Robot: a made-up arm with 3 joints.
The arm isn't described. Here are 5 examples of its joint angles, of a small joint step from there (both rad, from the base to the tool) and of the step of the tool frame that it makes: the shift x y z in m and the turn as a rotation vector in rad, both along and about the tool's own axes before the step.
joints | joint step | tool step
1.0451 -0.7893 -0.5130 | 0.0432 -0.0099 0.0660 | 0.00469 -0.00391 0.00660 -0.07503 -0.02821 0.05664
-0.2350 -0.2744 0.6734 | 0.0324 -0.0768 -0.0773 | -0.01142 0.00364 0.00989 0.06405 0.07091 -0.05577
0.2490 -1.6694 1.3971 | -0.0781 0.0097 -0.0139 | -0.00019 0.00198 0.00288 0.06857 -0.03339 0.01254
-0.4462 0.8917 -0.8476 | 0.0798 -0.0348 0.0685 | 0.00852 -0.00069 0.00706 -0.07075 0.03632 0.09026
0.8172 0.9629 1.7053 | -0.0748 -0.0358 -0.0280 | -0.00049 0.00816 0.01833 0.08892 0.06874 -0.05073
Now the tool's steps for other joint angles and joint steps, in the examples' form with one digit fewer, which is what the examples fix.
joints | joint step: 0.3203 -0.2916 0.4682 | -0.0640 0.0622 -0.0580
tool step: 0.0059 0.0071 -0.0104 0.0648 -0.0390 -0.0607
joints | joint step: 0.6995 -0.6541 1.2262 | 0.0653 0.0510 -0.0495
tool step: -0.0010 -0.0161 -0.0123 -0.0663 -0.0114 -0.0088
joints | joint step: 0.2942 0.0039 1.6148 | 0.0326 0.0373 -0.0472
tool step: -0.0025 -0.0066 -0.0113 -0.0254 -0.0105 -0.0137
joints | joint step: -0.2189 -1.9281 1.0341 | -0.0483 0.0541 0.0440
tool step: 0.0042 -0.0061 -0.0047 -0.0287 -0.0415 0.0607
